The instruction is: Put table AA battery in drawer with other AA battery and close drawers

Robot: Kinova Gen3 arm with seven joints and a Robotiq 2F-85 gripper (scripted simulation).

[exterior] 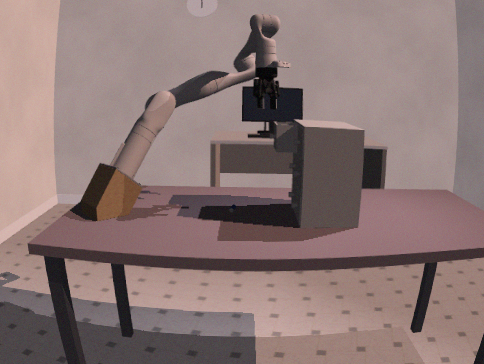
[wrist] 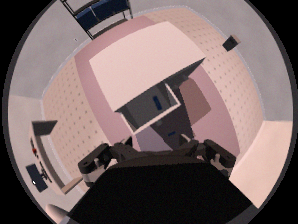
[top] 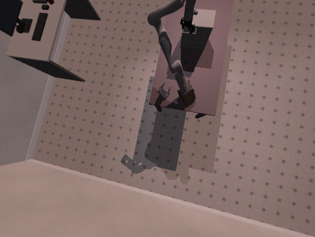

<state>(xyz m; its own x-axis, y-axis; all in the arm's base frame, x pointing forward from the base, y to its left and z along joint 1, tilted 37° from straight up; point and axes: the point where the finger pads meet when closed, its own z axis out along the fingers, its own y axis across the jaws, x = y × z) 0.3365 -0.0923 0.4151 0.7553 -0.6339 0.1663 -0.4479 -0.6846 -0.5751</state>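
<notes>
Right now the AA battery is 110 mm behind my hand, 60 mm to the right of it and 330 mm below it.
</notes>
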